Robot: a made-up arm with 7 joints. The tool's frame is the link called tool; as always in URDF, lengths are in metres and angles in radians. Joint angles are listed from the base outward.
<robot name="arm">
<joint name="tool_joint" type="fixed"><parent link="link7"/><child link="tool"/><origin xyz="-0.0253 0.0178 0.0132" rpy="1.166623 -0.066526 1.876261"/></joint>
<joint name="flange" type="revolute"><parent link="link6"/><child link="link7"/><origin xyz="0.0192 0.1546 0.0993" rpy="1.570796 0 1.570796"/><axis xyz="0 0 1"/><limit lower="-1.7" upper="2.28"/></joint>
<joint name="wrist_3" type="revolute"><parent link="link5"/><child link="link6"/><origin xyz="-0.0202 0.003 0.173" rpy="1.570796 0 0"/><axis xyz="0 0 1"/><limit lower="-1.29" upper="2.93"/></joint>
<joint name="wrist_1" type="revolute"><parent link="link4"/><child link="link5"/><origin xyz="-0.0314 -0.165 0.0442" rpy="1.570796 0 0"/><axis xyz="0 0 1"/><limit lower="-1.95" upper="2.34"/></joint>
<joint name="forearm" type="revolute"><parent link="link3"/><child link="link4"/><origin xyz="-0.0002 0.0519 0.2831" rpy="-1.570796 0 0"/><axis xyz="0 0 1"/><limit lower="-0.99" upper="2.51"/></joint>
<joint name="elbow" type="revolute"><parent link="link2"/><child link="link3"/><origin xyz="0.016 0.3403 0.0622" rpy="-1.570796 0 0"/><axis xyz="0 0 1"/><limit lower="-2.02" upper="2.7"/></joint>
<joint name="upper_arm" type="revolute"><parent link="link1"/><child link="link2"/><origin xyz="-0.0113 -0.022 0.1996" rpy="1.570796 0 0"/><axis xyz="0 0 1"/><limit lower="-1.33" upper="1.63"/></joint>
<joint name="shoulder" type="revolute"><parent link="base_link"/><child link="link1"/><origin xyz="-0.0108 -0.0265 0.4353" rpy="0 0 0"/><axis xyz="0 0 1"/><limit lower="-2.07" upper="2.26"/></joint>
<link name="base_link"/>
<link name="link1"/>
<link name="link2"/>
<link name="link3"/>
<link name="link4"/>
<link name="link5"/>
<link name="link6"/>
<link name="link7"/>
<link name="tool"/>
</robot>
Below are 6 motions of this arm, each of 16 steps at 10 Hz.
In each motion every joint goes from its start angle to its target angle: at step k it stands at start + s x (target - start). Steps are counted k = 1, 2, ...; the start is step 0. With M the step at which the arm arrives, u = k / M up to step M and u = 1 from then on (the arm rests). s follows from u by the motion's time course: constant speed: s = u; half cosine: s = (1 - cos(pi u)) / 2; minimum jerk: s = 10 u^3 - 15 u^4 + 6 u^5.
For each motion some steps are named. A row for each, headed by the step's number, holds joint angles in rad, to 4 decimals.
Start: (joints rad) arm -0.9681 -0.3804 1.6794 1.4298 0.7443 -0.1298 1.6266
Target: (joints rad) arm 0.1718 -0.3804 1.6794 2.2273 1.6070 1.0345 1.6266
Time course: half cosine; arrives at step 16
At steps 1, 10, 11, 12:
1: -0.9571 -0.3804 1.6794 1.4375 0.7526 -0.1186 1.6266
10: -0.1800 -0.3804 1.6794 1.9811 1.3407 0.6751 1.6266
11: -0.0815 -0.3804 1.6794 2.0501 1.4153 0.7758 1.6266
12: 0.0049 -0.3804 1.6794 2.1105 1.4807 0.8640 1.6266

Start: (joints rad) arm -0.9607 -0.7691 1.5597 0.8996 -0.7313 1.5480 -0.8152
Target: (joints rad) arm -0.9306 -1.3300 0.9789 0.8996 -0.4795 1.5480 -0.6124
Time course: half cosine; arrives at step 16
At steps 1, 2, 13, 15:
1: -0.9604 -0.7745 1.5541 0.8996 -0.7289 1.5480 -0.8133
2: -0.9596 -0.7904 1.5376 0.8996 -0.7217 1.5480 -0.8075
13: -0.9331 -1.2827 1.0278 0.8996 -0.5007 1.5480 -0.6295
15: -0.9309 -1.3246 0.9845 0.8996 -0.4819 1.5480 -0.6143

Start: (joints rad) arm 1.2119 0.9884 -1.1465 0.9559 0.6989 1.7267 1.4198
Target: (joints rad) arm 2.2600 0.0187 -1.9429 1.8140 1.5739 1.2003 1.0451
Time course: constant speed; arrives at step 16
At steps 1, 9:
1: 1.2774 0.9278 -1.1963 1.0095 0.7536 1.6938 1.3964
9: 1.8015 0.4429 -1.5945 1.4386 1.1911 1.4306 1.2090

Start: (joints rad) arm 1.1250 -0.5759 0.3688 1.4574 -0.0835 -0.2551 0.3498
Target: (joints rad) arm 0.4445 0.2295 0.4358 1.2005 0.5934 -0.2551 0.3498
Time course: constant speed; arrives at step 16
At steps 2, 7, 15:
2: 1.0399 -0.4752 0.3772 1.4253 0.0011 -0.2551 0.3498
7: 0.8273 -0.2235 0.3981 1.3450 0.2126 -0.2551 0.3498
15: 0.4870 0.1792 0.4316 1.2166 0.5511 -0.2551 0.3498

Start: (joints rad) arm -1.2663 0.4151 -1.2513 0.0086 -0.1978 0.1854 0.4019
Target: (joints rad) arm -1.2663 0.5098 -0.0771 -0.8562 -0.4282 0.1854 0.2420
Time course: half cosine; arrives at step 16
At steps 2, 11, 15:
2: -1.2663 0.4187 -1.2066 -0.0243 -0.2066 0.1854 0.3958
11: -1.2663 0.4888 -0.3380 -0.6640 -0.3770 0.1854 0.2775
15: -1.2663 0.5089 -0.0884 -0.8479 -0.4260 0.1854 0.2435

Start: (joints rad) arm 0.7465 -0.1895 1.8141 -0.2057 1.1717 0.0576 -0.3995
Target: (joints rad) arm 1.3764 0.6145 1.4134 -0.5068 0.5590 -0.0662 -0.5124
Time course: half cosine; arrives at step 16
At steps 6, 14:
6: 0.9409 0.0587 1.6904 -0.2986 0.9826 0.0194 -0.4343
14: 1.3524 0.5839 1.4287 -0.4953 0.5823 -0.0615 -0.5081

